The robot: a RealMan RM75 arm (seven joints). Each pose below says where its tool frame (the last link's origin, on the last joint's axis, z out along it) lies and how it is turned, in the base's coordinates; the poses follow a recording.
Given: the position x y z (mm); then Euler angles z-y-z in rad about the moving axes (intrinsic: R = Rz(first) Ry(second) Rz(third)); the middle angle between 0 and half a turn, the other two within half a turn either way.
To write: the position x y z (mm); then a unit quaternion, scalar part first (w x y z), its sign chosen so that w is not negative. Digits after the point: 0 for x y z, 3 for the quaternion.
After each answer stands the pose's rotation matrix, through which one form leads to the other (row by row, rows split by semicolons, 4 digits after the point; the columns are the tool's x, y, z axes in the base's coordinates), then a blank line. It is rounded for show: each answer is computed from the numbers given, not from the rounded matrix.
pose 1, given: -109 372 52 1.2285 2.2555 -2.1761
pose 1, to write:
-109 372 52 0.381 -0.896 -0.118 -0.196
0.8954 0.3614 0.2600; 0.0630 -0.6809 0.7297; 0.4408 -0.6370 -0.6324

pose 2, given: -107 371 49 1.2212 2.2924 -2.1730
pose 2, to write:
-107 371 49 0.366 -0.904 -0.115 -0.189
0.9024 0.3457 0.2571; 0.0693 -0.7055 0.7053; 0.4253 -0.6187 -0.6606

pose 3, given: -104 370 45 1.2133 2.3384 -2.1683
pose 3, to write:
-104 370 45 0.347 -0.914 -0.110 -0.180
0.9112 0.3261 0.2518; 0.0767 -0.7347 0.6741; 0.4048 -0.5949 -0.6944

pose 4, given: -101 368 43 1.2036 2.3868 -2.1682
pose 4, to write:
-101 368 43 0.326 -0.923 -0.107 -0.171
0.9188 0.3088 0.2460; 0.0856 -0.7640 0.6395; 0.3854 -0.5665 -0.7284

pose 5, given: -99 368 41 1.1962 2.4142 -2.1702
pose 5, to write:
-99 368 41 0.314 -0.929 -0.105 -0.166
0.9226 0.2994 0.2433; 0.0900 -0.7804 0.6188; 0.3751 -0.5490 -0.7469

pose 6, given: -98 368 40 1.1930 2.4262 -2.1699
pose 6, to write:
-98 368 40 0.309 -0.931 -0.103 -0.164
0.9246 0.2942 0.2419; 0.0910 -0.7874 0.6097; 0.3699 -0.5417 -0.7548

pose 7, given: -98 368 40 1.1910 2.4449 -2.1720
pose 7, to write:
-98 368 40 0.301 -0.934 -0.104 -0.161
0.9267 0.2908 0.2379; 0.0972 -0.7971 0.5960; 0.3630 -0.5292 -0.7670

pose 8, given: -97 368 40 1.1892 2.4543 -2.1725
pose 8, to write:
-97 368 40 0.297 -0.936 -0.103 -0.159
0.9280 0.2880 0.2363; 0.0991 -0.8022 0.5888; 0.3591 -0.5230 -0.7730

